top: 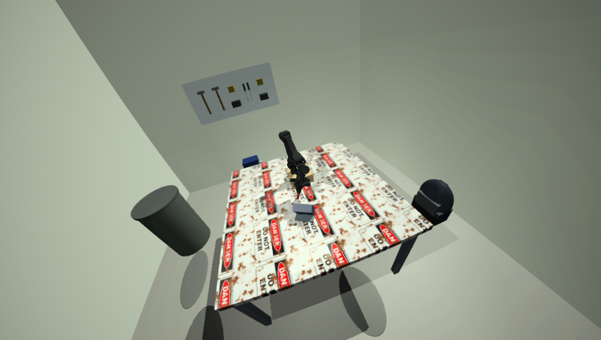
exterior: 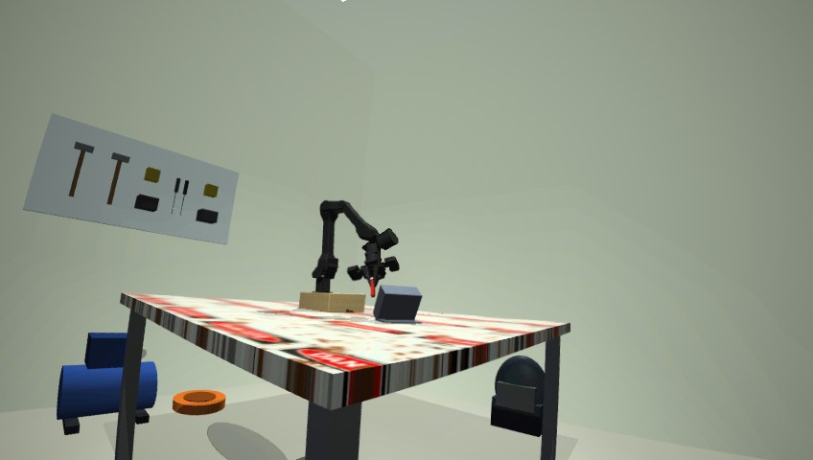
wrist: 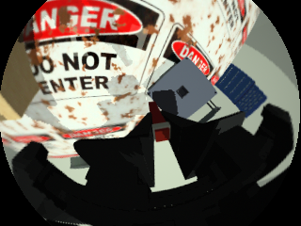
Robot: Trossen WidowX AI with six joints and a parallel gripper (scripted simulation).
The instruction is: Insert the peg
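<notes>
My gripper tip is 11 cm short of the grey sloped panel, 1 cm to the right of it and 5 cm above it. Also, from my gripper tip: red peg (1 cm behind, 1 cm to the left, 1 cm above).
</notes>
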